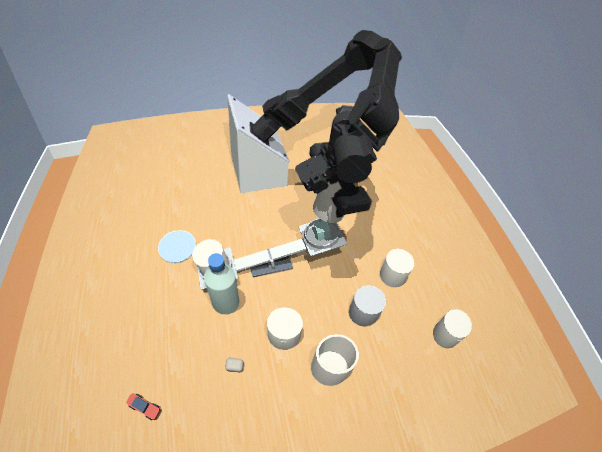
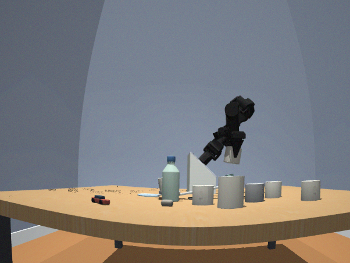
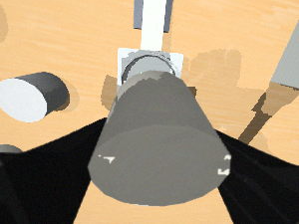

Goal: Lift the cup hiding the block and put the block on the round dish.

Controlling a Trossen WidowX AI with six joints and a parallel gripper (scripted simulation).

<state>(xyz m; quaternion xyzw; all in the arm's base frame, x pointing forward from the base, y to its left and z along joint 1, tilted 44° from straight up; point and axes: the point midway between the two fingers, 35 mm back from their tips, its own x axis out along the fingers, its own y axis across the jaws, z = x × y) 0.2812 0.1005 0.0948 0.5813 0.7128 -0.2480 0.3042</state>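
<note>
Right now the teal block is 80 mm below my gripper tip and 10 mm to the right of it. Round my gripper tip: green bottle 250 mm to the right, 120 mm ahead, 60 mm below; balance 130 mm to the right, 130 mm below, 20 mm ahead; mug 300 mm ahead, 130 mm below, 40 mm to the right.
</note>
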